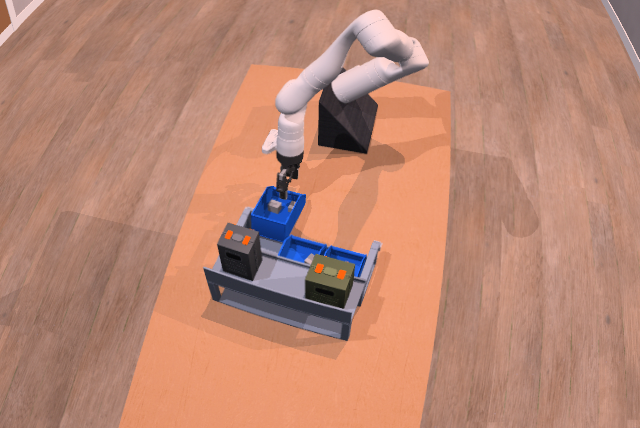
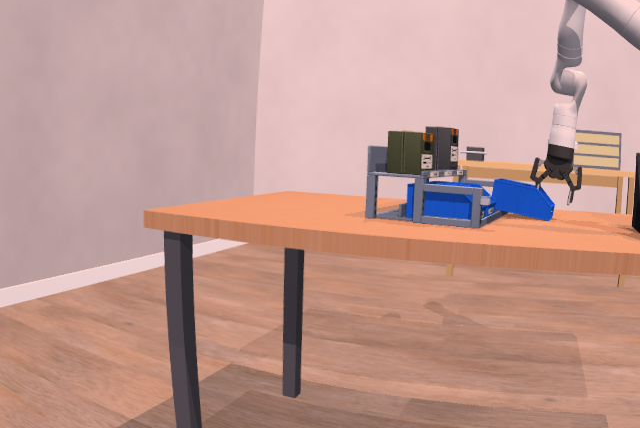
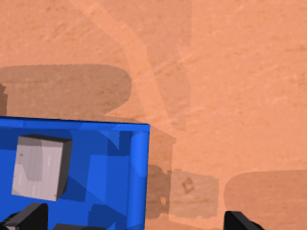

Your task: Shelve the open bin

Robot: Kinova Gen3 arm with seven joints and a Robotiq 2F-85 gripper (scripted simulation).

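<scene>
The grey block is 50 mm ahead of my hand, 30 mm to the right of it and 30 mm below it. From my hand the other things lie so: grey shelf 280 mm ahead, 60 mm to the left, 20 mm above; then dark grey box 320 mm ahead, 70 mm to the right, 110 mm above; then olive box 370 mm ahead, 160 mm to the left, 100 mm above.
</scene>
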